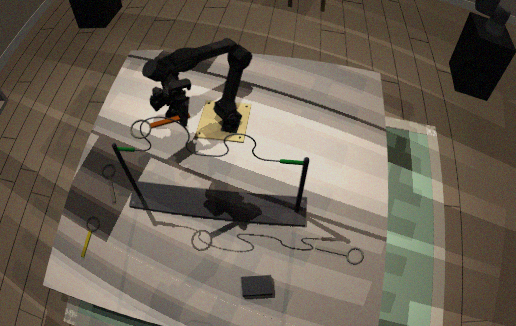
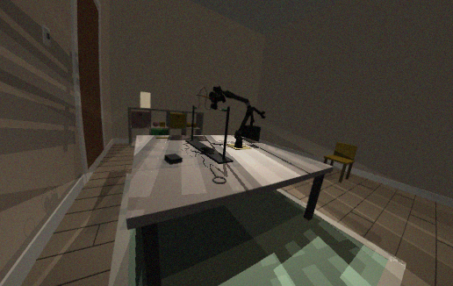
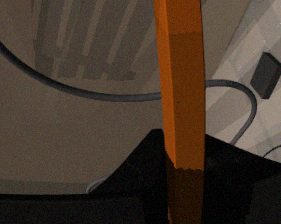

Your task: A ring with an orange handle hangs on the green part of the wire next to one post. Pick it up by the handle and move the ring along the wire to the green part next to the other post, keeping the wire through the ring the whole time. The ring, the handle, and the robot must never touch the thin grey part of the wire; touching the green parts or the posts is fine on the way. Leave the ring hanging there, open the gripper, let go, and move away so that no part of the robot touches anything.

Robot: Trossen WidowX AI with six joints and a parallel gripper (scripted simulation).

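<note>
Now: the orange-handled ring 30 mm ahead of my gripper tip, 80 mm to the right of it and 20 mm above it. From my gripper tip the other things lie so: yellow-handled ring: 290 mm ahead, 410 mm to the right, 410 mm below; dark block: 310 mm ahead, 270 mm to the left, 400 mm below.
</note>
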